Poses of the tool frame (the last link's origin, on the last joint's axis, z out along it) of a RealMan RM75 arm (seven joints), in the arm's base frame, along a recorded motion.
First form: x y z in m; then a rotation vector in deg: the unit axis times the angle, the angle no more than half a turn.
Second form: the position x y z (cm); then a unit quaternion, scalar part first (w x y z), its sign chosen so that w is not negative. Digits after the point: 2 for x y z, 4 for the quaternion.
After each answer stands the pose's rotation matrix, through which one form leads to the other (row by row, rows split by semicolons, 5 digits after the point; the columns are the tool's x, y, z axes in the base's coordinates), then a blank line. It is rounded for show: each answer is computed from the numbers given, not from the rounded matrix.
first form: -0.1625 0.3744 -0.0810 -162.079 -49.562 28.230
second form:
-16.25 37.44 -8.10 0.0713 -0.9409 -0.2877 0.1639
0.78073 0.51805 -0.34942; 0.56479 -0.82427 0.03988; -0.26736 -0.22848 -0.93612

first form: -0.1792 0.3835 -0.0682 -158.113 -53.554 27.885
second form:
-17.92 38.35 -6.82 0.0937 -0.9301 -0.3150 0.1640
0.74770 0.55528 -0.36415; 0.61675 -0.78396 0.07091; -0.24611 -0.27761 -0.92863

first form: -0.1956 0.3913 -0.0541 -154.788 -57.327 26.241
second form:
-19.56 39.13 -5.41 0.1120 -0.9203 -0.3408 0.1560
0.71898 0.59238 -0.36353; 0.66230 -0.74256 0.09984; -0.21079 -0.31255 -0.92622

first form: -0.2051 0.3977 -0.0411 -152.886 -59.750 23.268
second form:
-20.51 39.77 -4.11 0.1237 -0.9151 -0.3576 0.1393
0.70541 0.62008 -0.34337; 0.68899 -0.71359 0.12679; -0.16641 -0.32602 -0.93060

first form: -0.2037 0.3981 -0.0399 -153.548 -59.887 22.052
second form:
-20.37 39.81 -3.99 0.1194 -0.9168 -0.3576 0.1317
0.70961 0.62421 -0.32684; 0.68711 -0.71575 0.12482; -0.15602 -0.31314 -0.93680

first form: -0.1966 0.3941 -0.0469 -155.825 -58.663 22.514
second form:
-19.66 39.41 -4.69 0.1044 -0.9224 -0.3472 0.1333
0.72333 0.61275 -0.31833; 0.66839 -0.73705 0.10001; -0.17335 -0.28511 -0.94269

